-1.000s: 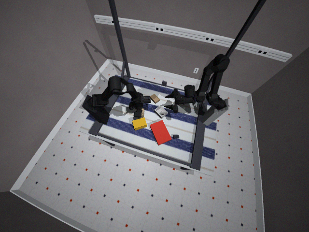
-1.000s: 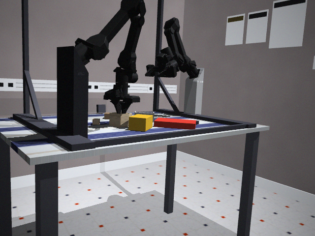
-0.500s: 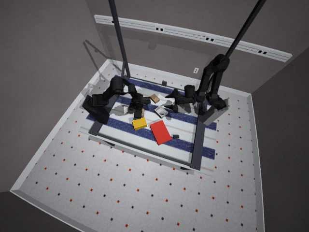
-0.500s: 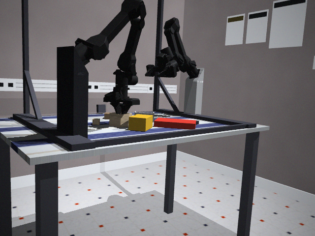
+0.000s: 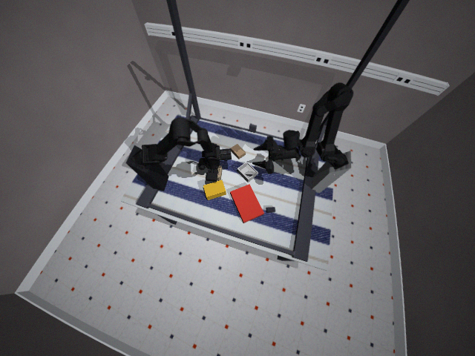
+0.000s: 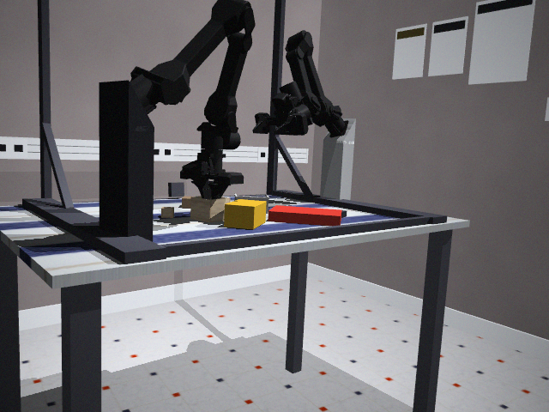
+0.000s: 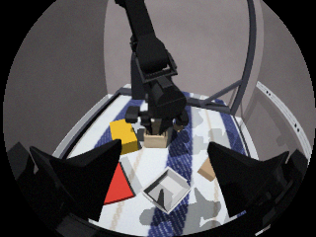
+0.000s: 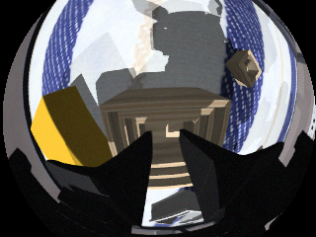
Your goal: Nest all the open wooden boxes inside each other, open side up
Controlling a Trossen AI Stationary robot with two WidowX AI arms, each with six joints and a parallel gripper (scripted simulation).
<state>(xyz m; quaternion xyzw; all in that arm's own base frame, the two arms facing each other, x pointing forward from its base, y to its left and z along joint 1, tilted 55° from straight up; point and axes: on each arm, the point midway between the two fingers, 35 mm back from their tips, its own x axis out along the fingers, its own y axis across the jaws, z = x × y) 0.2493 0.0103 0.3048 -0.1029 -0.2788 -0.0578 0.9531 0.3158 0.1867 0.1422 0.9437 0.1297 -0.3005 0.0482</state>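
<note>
The medium wooden box is 5 cm below my right hand. The rest, counted from my right hand: white box 1 cm behind, 20 cm to the left, 4 cm below; then tiny wooden box 10 cm behind, 6 cm to the right, 6 cm below; then brown block 17 cm behind, 14 cm to the left, 5 cm below.
</note>
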